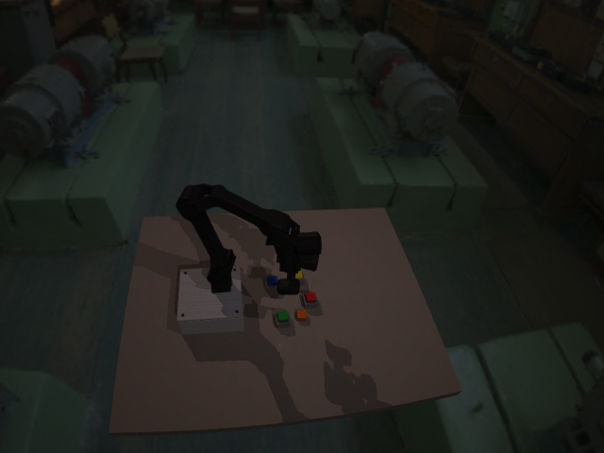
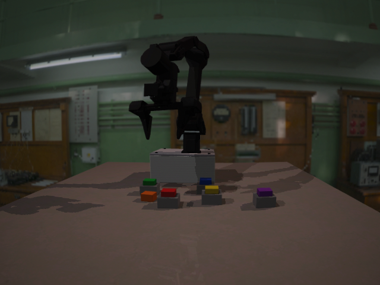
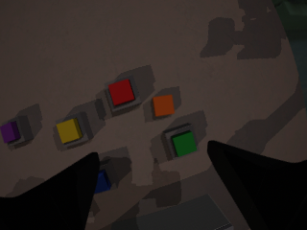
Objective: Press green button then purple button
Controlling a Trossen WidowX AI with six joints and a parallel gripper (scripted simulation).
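Now: gripper tip 12 cm above the green button, 5 cm to the left of it and 4 cm past it. The rest, counted from my gripper tip: red button (12 cm below, 7 cm ahead, 2 cm to the left); then blue button (12 cm below, 11 cm to the left, 6 cm behind); then orange block (14 cm below, 3 cm to the right, 3 cm ahead).
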